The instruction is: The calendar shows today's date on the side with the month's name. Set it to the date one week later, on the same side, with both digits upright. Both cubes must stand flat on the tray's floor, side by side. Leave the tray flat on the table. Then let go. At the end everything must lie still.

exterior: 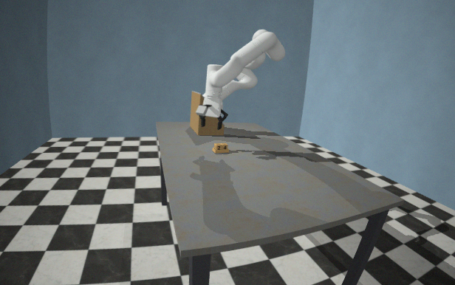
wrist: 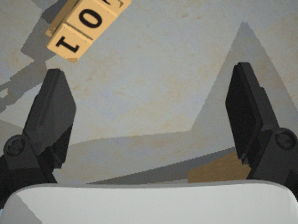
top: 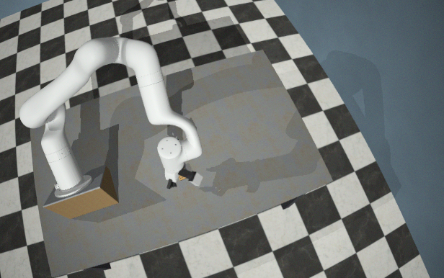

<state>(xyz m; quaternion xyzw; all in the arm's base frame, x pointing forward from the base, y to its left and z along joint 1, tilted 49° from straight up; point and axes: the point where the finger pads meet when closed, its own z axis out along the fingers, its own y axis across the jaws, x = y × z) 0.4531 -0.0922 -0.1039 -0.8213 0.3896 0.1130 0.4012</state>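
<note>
My gripper is now 3 cm short of the tray, 5 cm to the right of it and 12 cm above it.
</note>
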